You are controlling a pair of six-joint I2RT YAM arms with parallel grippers.
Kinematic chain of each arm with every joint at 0, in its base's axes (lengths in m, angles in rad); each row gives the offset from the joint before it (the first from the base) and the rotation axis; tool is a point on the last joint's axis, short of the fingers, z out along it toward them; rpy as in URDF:
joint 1: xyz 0 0 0.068 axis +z
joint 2: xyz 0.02 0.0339 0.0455 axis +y
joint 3: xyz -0.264 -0.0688 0 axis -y
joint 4: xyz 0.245 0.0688 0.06 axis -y
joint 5: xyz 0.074 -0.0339 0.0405 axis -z
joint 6: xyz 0.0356 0 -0.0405 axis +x
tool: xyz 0 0 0 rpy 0 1.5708 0
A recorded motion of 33 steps. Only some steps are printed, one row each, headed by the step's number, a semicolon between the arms.
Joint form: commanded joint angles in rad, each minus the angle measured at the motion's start. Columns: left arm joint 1, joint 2, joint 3, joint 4, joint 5, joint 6; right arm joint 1, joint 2, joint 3, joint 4, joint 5, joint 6.
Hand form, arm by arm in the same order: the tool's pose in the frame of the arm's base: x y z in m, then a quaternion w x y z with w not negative. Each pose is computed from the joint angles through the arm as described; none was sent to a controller.
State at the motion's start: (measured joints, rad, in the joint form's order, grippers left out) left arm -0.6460 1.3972 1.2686 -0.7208 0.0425 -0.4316; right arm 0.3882 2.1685 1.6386 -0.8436 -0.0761 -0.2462
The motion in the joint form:
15: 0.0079 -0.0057 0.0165 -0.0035 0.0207 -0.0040; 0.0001 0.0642 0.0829 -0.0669 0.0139 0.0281
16: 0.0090 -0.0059 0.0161 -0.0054 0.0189 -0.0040; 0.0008 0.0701 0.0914 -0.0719 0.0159 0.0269
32: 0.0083 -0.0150 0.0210 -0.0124 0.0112 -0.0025; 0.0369 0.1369 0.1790 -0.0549 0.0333 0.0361
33: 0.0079 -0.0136 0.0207 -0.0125 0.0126 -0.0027; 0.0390 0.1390 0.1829 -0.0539 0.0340 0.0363
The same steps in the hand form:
15: 0.2370 -0.1786 0.3260 0.29556 0.10556 0.92592 -0.21018; 0.4079 0.1692 0.1459 0.07154 -0.29981 0.95058 0.03722
16: 0.2371 -0.1781 0.3258 0.29527 0.10473 0.92641 -0.20882; 0.4088 0.1699 0.1455 0.07044 -0.30065 0.95045 0.03611
32: 0.2353 -0.1767 0.3294 0.30004 0.10434 0.92527 -0.20727; 0.4199 0.1918 0.1399 0.08928 -0.31276 0.94512 0.03107
33: 0.2354 -0.1770 0.3289 0.29891 0.10470 0.92555 -0.20749; 0.4202 0.1930 0.1400 0.09067 -0.31362 0.94470 0.03097

